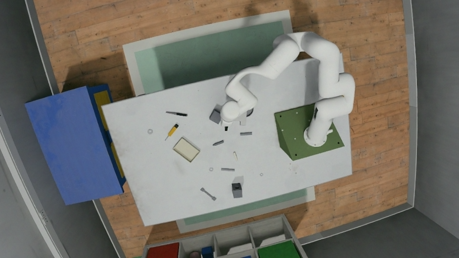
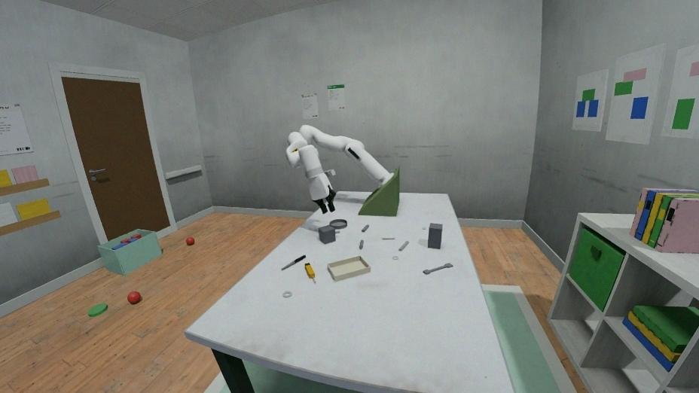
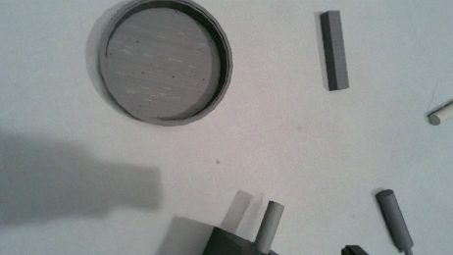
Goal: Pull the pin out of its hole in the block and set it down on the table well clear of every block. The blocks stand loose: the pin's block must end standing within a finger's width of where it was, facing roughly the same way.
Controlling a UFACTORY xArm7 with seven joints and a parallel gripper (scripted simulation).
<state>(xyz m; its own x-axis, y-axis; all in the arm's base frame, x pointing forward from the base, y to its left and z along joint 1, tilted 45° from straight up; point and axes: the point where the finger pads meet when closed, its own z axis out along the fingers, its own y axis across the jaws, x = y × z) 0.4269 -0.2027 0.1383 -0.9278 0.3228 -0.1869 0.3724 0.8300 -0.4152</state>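
Now: the light grey pin 11 cm below my hand, 3 cm to the left of it and 2 cm ahead of it. Also, from my hand: cream peg: 28 cm to the left, 13 cm below, 1 cm ahead; grey bar: 15 cm to the left, 13 cm below, 9 cm behind; round dish: 13 cm below, 12 cm behind, 1 cm to the left.
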